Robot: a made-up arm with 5 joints. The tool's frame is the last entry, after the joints. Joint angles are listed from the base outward. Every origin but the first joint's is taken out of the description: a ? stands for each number. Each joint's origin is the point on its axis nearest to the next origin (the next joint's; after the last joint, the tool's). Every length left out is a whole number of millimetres.
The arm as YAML. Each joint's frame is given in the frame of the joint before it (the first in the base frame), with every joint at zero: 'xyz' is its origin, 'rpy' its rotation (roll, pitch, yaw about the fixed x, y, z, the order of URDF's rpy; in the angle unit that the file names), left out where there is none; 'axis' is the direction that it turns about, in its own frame. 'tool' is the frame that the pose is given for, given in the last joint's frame.
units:
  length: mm
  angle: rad
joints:
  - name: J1
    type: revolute
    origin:
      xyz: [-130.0, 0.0, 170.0]
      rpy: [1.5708, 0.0, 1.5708]
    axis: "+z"
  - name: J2
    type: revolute
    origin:
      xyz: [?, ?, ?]
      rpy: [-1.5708, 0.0, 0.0]
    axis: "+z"
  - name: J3
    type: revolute
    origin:
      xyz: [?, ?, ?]
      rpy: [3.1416, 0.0, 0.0]
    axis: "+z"
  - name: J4
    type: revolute
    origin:
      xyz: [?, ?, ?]
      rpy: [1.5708, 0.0, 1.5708]
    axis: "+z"
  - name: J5
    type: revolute
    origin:
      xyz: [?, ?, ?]
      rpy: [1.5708, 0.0, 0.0]
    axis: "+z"
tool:
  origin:
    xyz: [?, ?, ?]
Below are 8 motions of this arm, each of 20 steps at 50 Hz.
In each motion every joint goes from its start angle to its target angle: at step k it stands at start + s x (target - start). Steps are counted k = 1, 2, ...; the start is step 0. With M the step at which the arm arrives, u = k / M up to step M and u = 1 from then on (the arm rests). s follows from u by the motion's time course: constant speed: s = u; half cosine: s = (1 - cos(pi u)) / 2; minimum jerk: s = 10 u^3 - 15 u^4 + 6 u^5.
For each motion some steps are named. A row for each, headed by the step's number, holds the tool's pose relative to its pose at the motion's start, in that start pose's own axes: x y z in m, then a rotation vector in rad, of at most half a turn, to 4 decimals.
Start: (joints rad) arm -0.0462 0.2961 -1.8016 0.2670 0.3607
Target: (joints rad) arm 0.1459 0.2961 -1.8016 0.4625 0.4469
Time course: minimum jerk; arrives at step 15
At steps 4, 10, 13, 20:
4: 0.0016 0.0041 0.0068 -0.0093 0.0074 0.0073
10: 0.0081 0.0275 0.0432 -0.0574 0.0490 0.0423
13: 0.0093 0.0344 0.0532 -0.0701 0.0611 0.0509
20: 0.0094 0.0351 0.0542 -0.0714 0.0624 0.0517

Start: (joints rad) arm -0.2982 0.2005 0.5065 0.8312 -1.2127
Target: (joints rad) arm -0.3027 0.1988 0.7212 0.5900 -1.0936
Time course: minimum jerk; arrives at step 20
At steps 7, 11, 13, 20:
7: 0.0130 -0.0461 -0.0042 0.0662 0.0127 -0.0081
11: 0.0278 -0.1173 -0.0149 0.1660 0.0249 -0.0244
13: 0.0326 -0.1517 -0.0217 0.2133 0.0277 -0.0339
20: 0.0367 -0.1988 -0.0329 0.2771 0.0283 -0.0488

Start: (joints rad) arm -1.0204 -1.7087 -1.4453 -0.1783 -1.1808
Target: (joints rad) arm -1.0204 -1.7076 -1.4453 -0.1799 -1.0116
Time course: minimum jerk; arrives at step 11
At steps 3, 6, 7, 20:
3: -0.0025 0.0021 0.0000 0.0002 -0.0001 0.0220
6: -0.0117 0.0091 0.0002 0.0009 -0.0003 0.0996
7: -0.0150 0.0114 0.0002 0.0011 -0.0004 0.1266
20: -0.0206 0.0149 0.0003 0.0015 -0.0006 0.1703

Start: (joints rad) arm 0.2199 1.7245 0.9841 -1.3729 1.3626
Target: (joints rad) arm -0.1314 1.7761 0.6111 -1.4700 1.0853
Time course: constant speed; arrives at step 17
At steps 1, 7, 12, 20:
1: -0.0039 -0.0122 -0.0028 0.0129 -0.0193 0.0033
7: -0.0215 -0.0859 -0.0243 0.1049 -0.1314 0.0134
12: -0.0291 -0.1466 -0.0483 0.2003 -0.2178 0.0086
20: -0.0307 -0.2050 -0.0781 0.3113 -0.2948 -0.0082

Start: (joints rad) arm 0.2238 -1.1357 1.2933 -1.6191 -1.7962
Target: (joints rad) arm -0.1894 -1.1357 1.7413 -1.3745 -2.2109
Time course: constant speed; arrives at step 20
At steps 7, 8, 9, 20:
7: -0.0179 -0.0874 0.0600 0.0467 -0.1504 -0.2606
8: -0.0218 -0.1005 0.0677 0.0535 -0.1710 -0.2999
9: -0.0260 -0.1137 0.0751 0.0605 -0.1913 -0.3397
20: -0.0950 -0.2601 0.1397 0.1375 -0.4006 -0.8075

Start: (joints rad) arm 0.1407 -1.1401 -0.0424 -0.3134 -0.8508
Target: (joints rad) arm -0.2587 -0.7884 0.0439 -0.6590 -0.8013
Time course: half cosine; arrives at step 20
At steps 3, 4, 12, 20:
3: -0.0119 -0.0068 0.0084 0.0254 -0.0289 0.0196
4: -0.0209 -0.0122 0.0144 0.0444 -0.0506 0.0345
12: -0.1385 -0.1013 0.0622 0.2942 -0.3415 0.2480
20: -0.1990 -0.1656 0.0626 0.4397 -0.5150 0.3906

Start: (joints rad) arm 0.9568 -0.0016 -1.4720 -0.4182 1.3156
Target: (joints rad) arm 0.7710 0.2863 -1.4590 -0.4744 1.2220
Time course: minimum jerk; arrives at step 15
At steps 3, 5, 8, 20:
3: 0.0023 -0.0014 -0.0020 0.0086 -0.0035 0.0095
5: 0.0082 -0.0050 -0.0073 0.0317 -0.0134 0.0341
8: 0.0208 -0.0123 -0.0195 0.0875 -0.0400 0.0885
20: 0.0340 -0.0198 -0.0344 0.1613 -0.0799 0.1507

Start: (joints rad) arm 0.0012 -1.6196 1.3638 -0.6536 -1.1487
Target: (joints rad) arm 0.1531 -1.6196 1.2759 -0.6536 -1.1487
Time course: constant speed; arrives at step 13
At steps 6, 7, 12, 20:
6: -0.0135 0.0461 0.0159 -0.0237 -0.0224 0.0741
7: -0.0160 0.0537 0.0183 -0.0279 -0.0260 0.0865
12: -0.0302 0.0919 0.0294 -0.0498 -0.0433 0.1479
20: -0.0333 0.0995 0.0314 -0.0544 -0.0466 0.1602

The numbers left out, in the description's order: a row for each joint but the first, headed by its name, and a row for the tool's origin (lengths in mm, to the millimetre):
J2: -10.0 -90.0 0.0
J3: 110.0 180.0 0.0
J4: -320.0 190.0 0.0
J5: 50.0 -460.0 0.0
tool: 100.0 110.0 0.0

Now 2 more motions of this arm.
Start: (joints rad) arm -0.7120 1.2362 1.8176 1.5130 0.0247
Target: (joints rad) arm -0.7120 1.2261 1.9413 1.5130 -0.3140
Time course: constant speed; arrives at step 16
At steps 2, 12, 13, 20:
2: 0.0041 -0.0152 -0.0039 0.0167 -0.0001 -0.0433
12: 0.0212 -0.0930 -0.0284 0.0999 0.0103 -0.2596
13: 0.0226 -0.1009 -0.0313 0.1082 0.0123 -0.2812
20: 0.0264 -0.1245 -0.0407 0.1328 0.0194 -0.3459

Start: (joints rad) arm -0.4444 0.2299 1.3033 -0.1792 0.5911
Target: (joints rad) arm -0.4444 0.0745 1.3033 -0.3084 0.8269
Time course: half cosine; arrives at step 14
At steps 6, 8, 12, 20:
6: -0.0446 0.0331 0.0057 -0.0397 -0.0331 0.0325
8: -0.0690 0.0536 0.0079 -0.0648 -0.0495 0.0513
12: -0.1043 0.0868 0.0094 -0.1061 -0.0707 0.0803
20: -0.1093 0.0919 0.0095 -0.1124 -0.0734 0.0845

